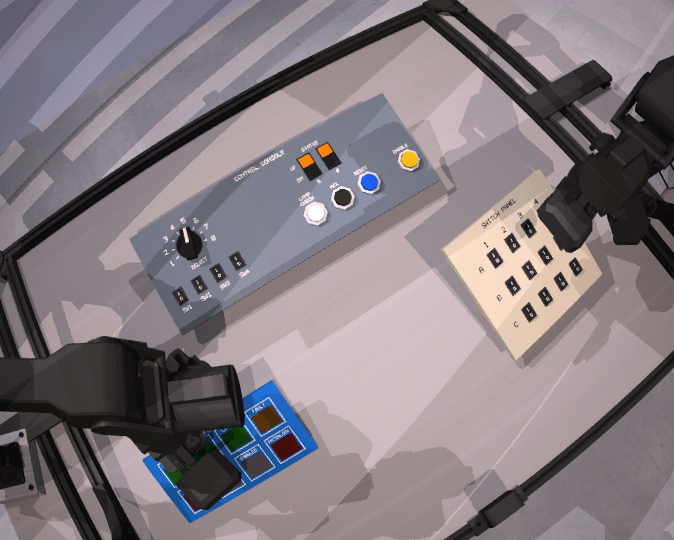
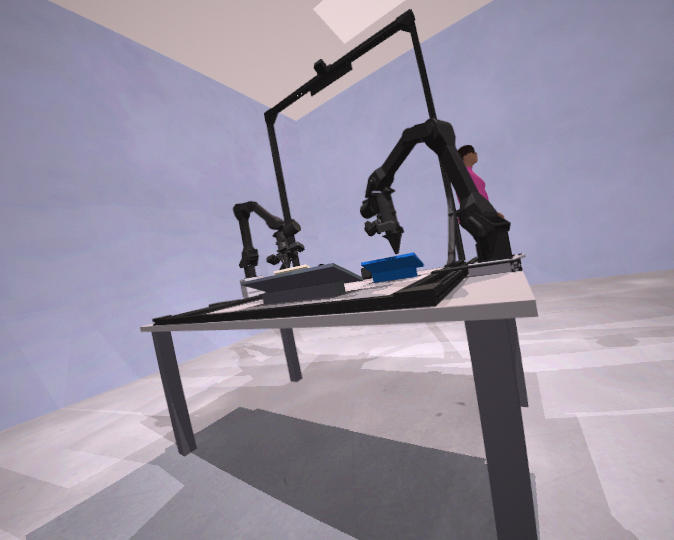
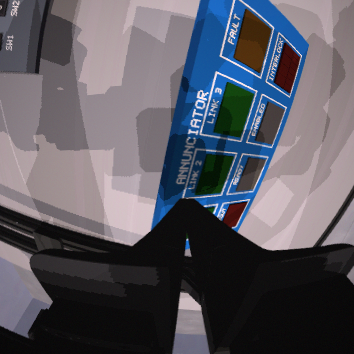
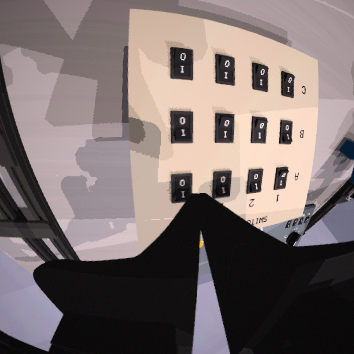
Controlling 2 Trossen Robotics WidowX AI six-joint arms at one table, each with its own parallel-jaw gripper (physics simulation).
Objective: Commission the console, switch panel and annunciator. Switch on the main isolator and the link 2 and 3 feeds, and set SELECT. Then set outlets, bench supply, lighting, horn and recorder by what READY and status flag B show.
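Frame: origin at the left arm's base, x ahead, y left, z up, level; metres.
Where they show: left gripper, fingertip midpoint: (image 1: pixel 185 446) (image 2: pixel 397 254) (image 3: pixel 185 204); right gripper, fingertip midpoint: (image 4: pixel 197 199); left arm's base, link origin: (image 1: pixel 5 466) (image 2: pixel 496 259); right arm's base, link origin: (image 2: pixel 251 278).
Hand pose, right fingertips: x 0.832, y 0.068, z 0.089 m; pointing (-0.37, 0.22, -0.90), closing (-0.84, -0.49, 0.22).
Each offset is from my right fingertips to the top centre of the thing. "pt": to the spot under its first point.
The grey console (image 1: pixel 253 208) has its SELECT knob {dz -0.016, dx -0.446, dy +0.141 m} (image 1: pixel 189 243) pointing at 5. Status flag A {pt dz -0.035, dx -0.264, dy +0.205 m} (image 1: pixel 306 161) and status flag B {pt dz -0.034, dx -0.235, dy +0.214 m} (image 1: pixel 325 149) show orange in their upper halves. The blue annunciator {dz -0.034, dx -0.476, dy -0.127 m} (image 1: pixel 273 389) (image 2: pixel 393 261) (image 3: pixel 200 50) has a grey, unlit READY {pt dz -0.068, dx -0.487, dy -0.168 m} (image 3: pixel 250 174). LINK 2, LINK 3, ENABLED, FAULT and INTERLOCK look dull. The cream switch panel (image 1: pixel 483 292) (image 4: pixel 150 100) has three rows of black rockers; their positions are hard to read. My left gripper (image 2: pixel 396 252) (image 3: pixel 185 204) is shut and empty above the annunciator. My right gripper (image 4: pixel 197 199) is shut and empty, appearing near A3 and A4.
The console carries SW1 to SW4 and the white LAMP CHECK {dz -0.049, dx -0.275, dy +0.135 m} (image 1: pixel 316 213), black ACK {dz -0.049, dx -0.234, dy +0.145 m} (image 1: pixel 342 196), blue RESET {dz -0.049, dx -0.193, dy +0.156 m} (image 1: pixel 369 181) and yellow ENABLE {dz -0.049, dx -0.129, dy +0.171 m} (image 1: pixel 409 159) buttons. A black frame (image 1: pixel 225 123) borders the table. A person in pink (image 2: pixel 475 182) stands behind the left arm.
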